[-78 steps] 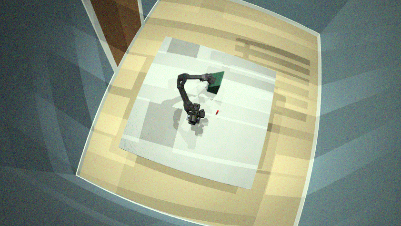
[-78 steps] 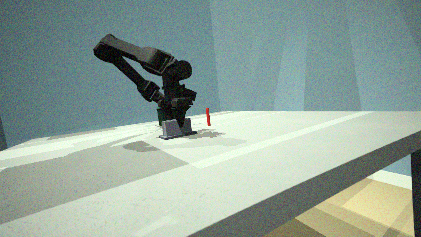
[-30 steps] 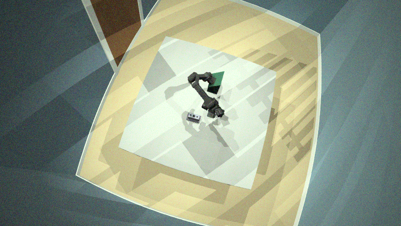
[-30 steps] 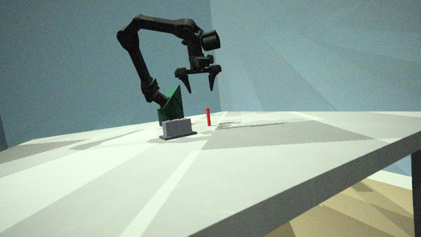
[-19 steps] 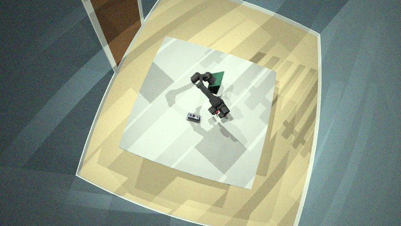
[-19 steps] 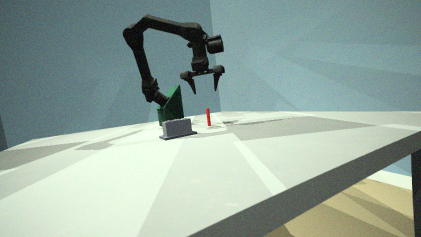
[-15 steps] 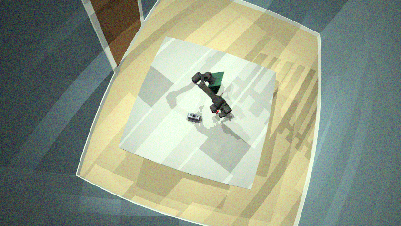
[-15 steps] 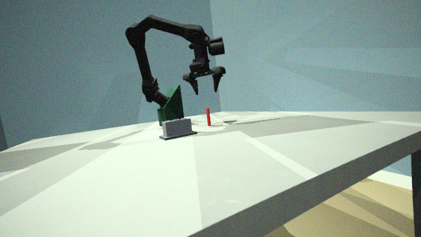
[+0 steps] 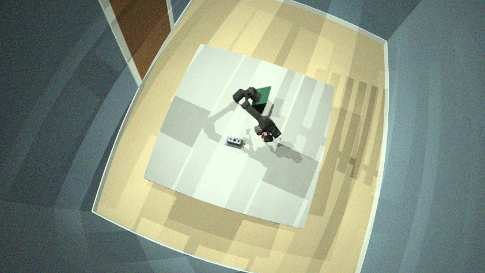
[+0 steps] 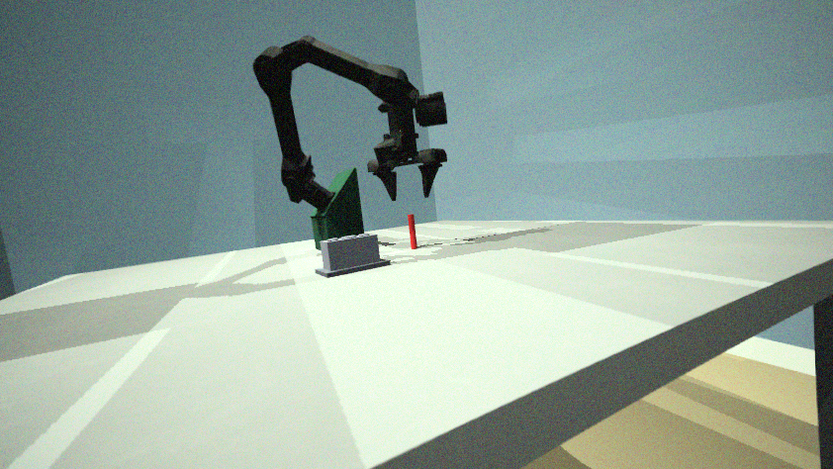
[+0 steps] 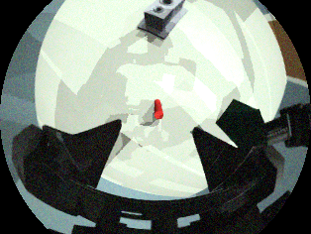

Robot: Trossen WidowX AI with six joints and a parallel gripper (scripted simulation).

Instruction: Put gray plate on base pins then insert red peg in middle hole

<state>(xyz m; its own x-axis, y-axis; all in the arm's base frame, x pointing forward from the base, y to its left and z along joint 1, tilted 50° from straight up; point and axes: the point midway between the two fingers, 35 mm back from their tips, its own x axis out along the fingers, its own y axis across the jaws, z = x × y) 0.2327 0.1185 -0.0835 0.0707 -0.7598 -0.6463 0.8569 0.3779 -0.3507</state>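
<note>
My gripper tip is now 8 cm above the red peg. Also, from my gripper tip: gray plate (12 cm ahead, 18 cm to the right, 7 cm below); then base (12 cm ahead, 18 cm to the right, 11 cm below).
</note>
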